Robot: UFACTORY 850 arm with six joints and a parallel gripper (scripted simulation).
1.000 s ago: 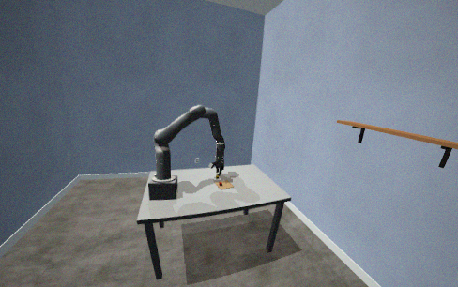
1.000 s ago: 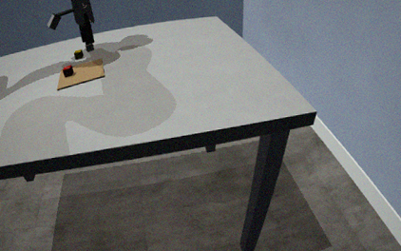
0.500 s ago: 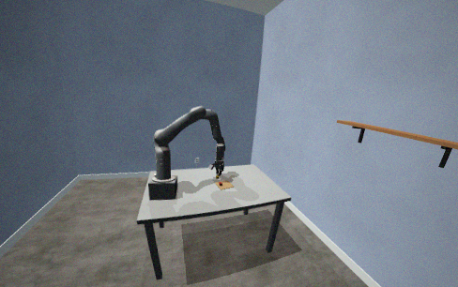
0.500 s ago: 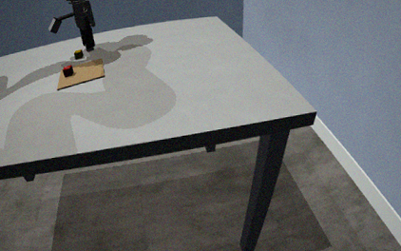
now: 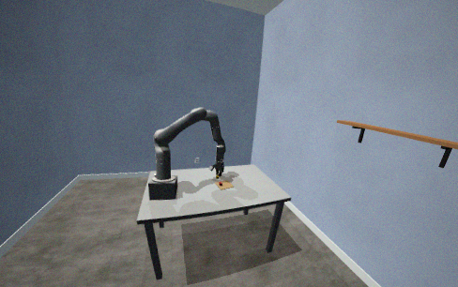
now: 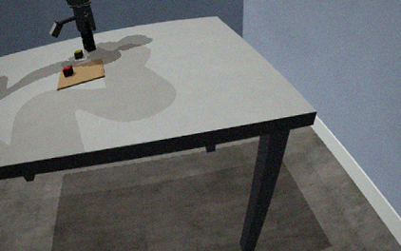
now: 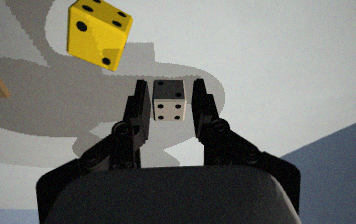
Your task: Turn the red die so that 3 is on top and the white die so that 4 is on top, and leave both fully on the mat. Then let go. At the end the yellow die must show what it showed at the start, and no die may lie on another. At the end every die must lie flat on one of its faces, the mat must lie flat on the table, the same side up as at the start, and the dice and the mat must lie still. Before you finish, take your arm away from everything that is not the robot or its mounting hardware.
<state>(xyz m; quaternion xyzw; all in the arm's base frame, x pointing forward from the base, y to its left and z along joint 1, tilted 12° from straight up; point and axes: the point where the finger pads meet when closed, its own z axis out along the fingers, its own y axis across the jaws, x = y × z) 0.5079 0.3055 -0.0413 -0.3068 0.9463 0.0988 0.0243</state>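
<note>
My gripper is now 1 cm above the white die. From my hand the other things lie so: tan mat (4 cm ahead, 19 cm to the right, 2 cm below); then red die (20 cm to the right, 1 cm below); then yellow die (2 cm behind, 6 cm to the right, 1 cm below).
</note>
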